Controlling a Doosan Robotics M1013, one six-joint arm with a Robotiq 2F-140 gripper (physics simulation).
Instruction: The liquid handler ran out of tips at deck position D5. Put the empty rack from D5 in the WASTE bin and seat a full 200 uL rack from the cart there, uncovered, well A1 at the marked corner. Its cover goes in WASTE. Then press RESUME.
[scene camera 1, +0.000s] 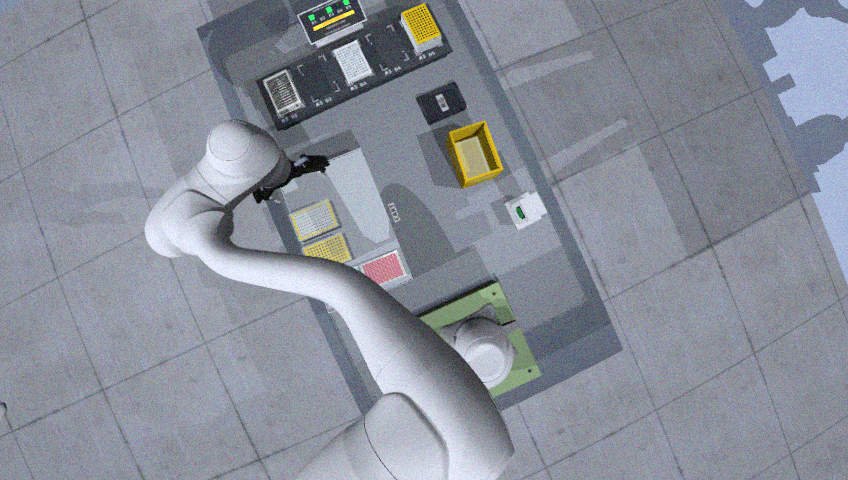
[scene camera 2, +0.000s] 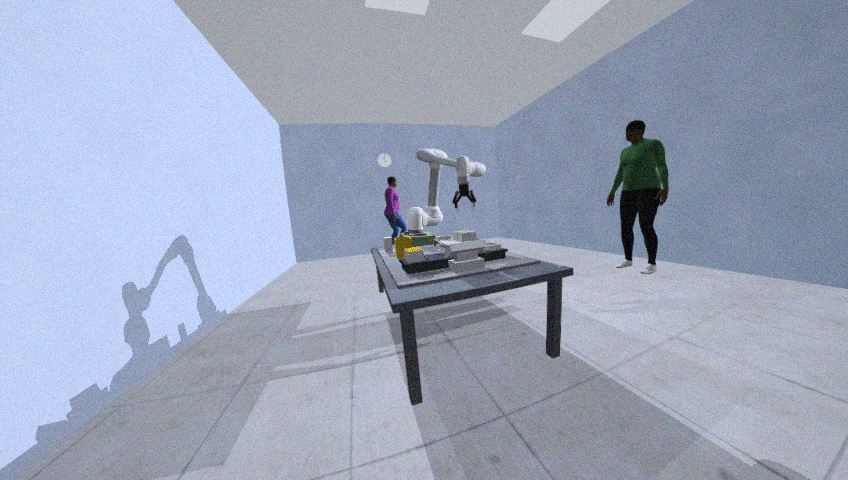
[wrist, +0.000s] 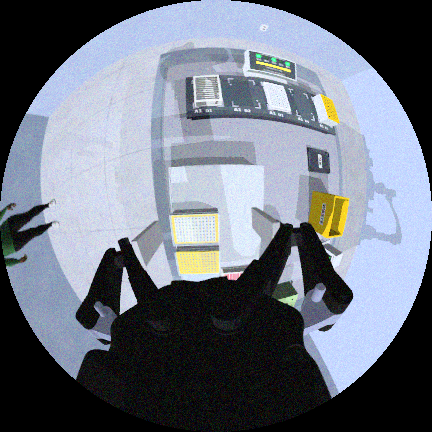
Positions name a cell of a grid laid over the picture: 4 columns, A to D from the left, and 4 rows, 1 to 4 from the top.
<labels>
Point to my gripper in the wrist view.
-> B3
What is my gripper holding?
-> Nothing.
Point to my gripper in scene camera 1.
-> B2
</labels>
